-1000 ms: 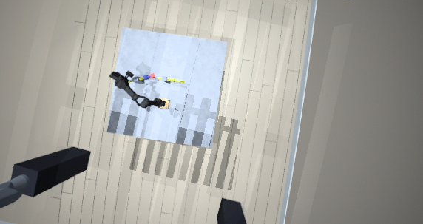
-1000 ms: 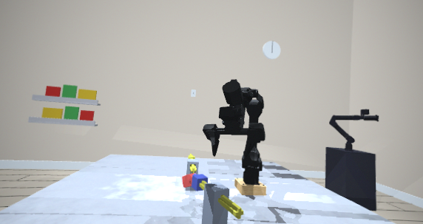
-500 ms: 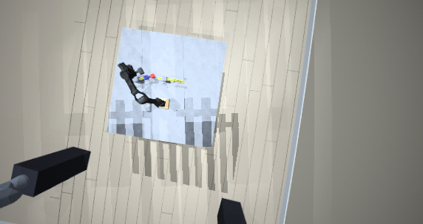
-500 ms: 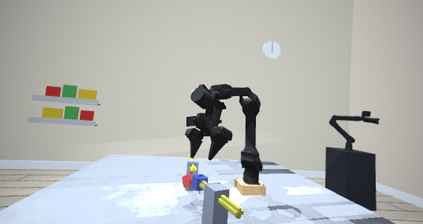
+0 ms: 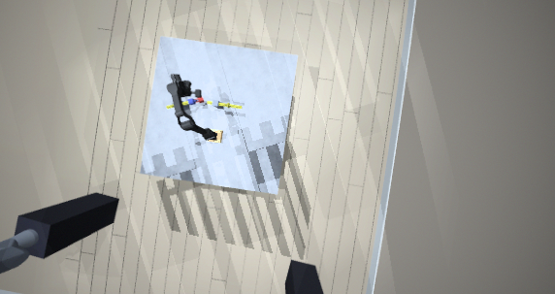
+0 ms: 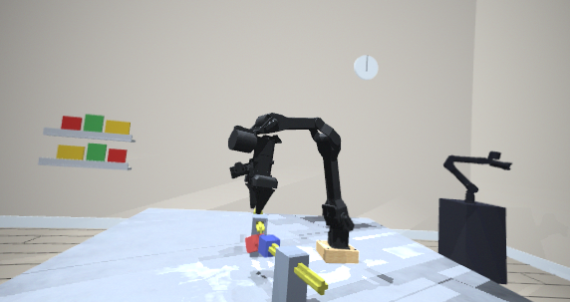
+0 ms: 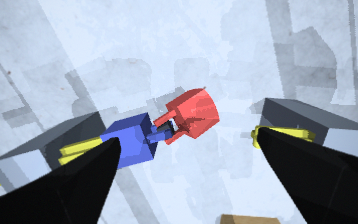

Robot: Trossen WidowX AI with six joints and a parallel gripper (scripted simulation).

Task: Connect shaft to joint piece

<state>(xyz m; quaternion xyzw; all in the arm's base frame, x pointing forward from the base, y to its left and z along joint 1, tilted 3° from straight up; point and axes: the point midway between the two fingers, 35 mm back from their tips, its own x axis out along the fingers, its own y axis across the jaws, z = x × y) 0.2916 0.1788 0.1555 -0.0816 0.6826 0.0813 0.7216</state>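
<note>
Now: gripper tip 90 mm above the red joint piece, 10 mm to the left of it and 10 mm past it.
</note>
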